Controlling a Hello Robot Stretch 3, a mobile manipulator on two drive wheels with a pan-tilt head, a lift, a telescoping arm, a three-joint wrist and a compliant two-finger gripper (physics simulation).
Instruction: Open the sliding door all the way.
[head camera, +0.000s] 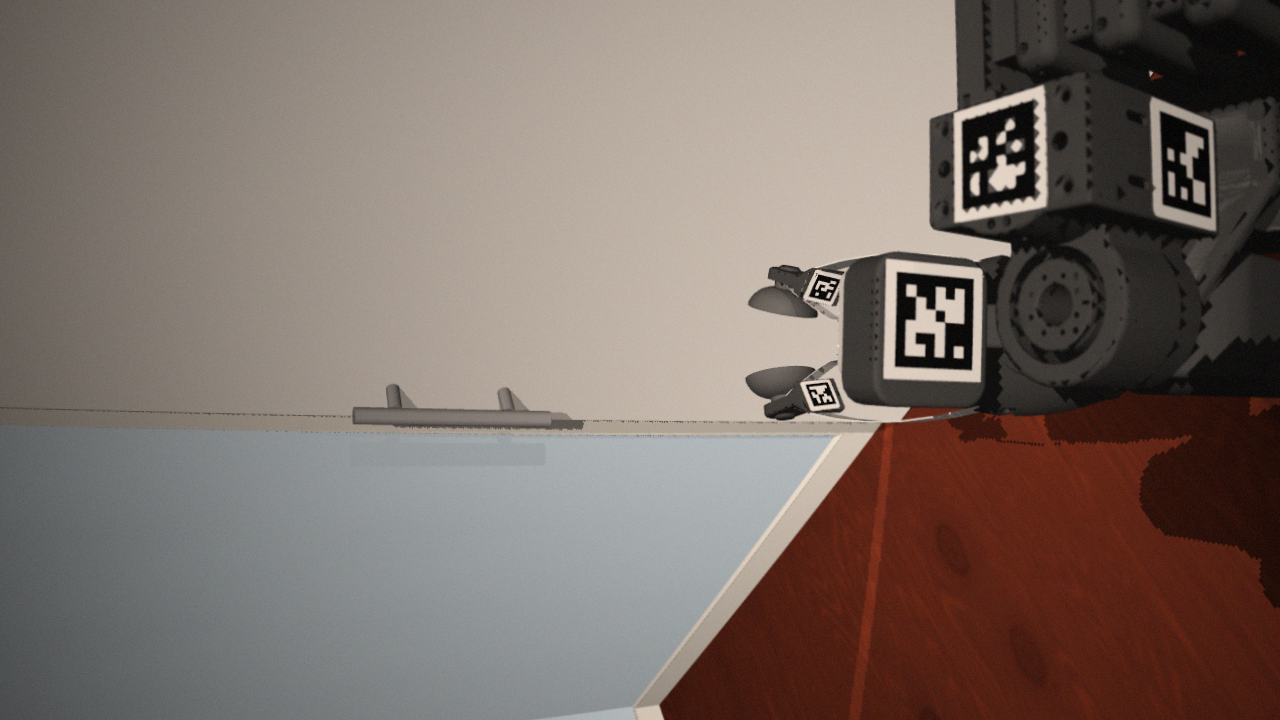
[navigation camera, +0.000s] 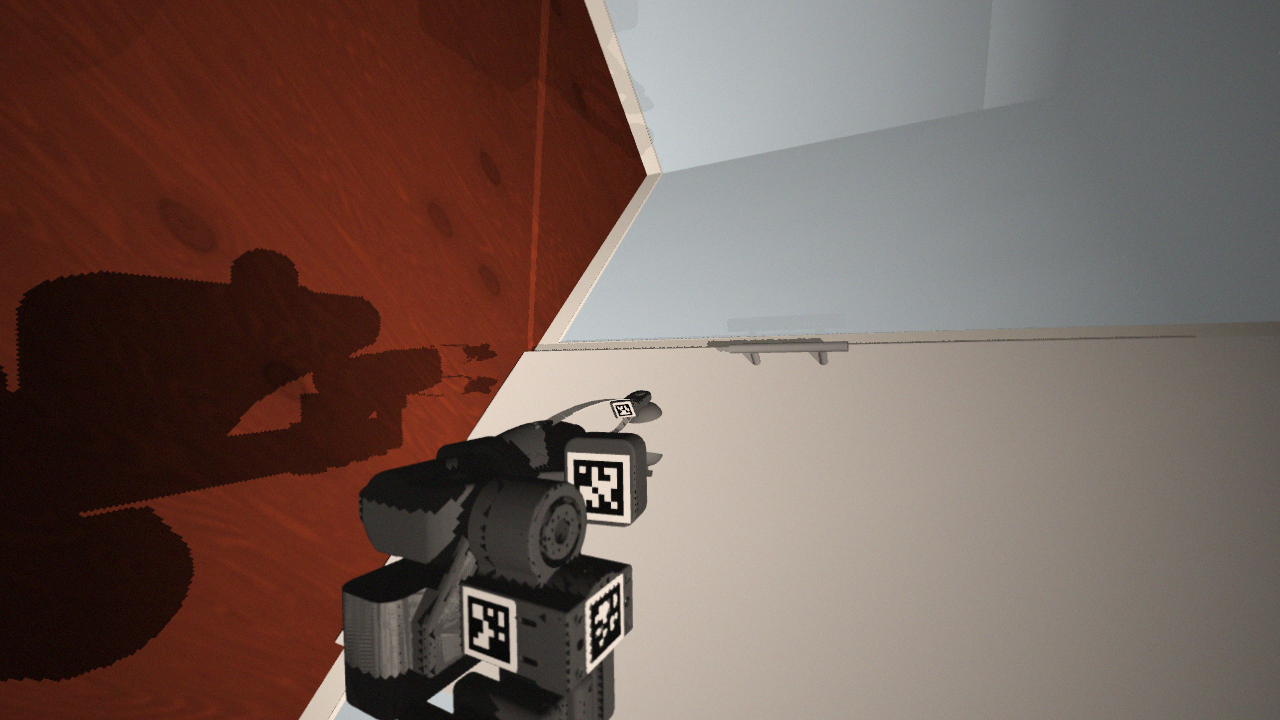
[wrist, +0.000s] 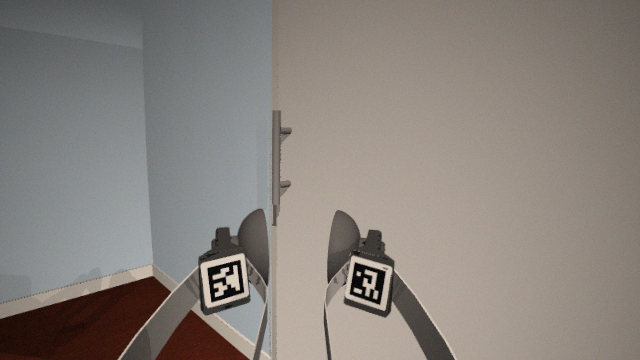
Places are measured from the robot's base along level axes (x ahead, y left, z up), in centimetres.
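Pixels of known places: gripper, between the fingertips: (head camera: 762, 343) (navigation camera: 651, 431).
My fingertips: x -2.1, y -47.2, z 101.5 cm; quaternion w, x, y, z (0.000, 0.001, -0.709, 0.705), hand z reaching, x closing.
Observation:
For each thing: its top centre in the pictures, then the offset to it from my fingertips. "*": a spot on its surface instead. Level surfaces: height alone.
- grey bar handle, a spot on its surface: (head camera: 452, 416) (navigation camera: 787, 348) * dx +9.1, dy -85.9, dz -3.1 cm
- light baseboard, a spot on its surface: (head camera: 747, 559) * dx +47.3, dy -140.2, dz -92.7 cm
- red-brown wooden floor, height of its surface: dz -101.5 cm
The sliding door (head camera: 358, 223) (navigation camera: 939, 537) (wrist: 475, 150) is a plain beige panel. A grey bar handle (head camera: 452, 416) (navigation camera: 787, 346) (wrist: 276, 155) on two posts sits along its edge beside the pale blue wall. My gripper (head camera: 780, 342) (navigation camera: 651, 436) (wrist: 299, 236) is open, with nothing between its fingers. It is apart from the handle, to the right of it in the head view and below-left of it in the navigation view. In the wrist view the handle stands upright beyond the fingertips, nearer the left finger.
The blue wall (head camera: 358, 573) (navigation camera: 850, 232) (wrist: 205, 125) adjoins the door's handle edge. A light baseboard (head camera: 747, 559) (navigation camera: 604, 259) (wrist: 100, 283) runs along the wall's foot. The red-brown wooden floor (head camera: 1011, 555) (navigation camera: 358, 134) (wrist: 90, 325) carries the robot's shadow in the navigation view.

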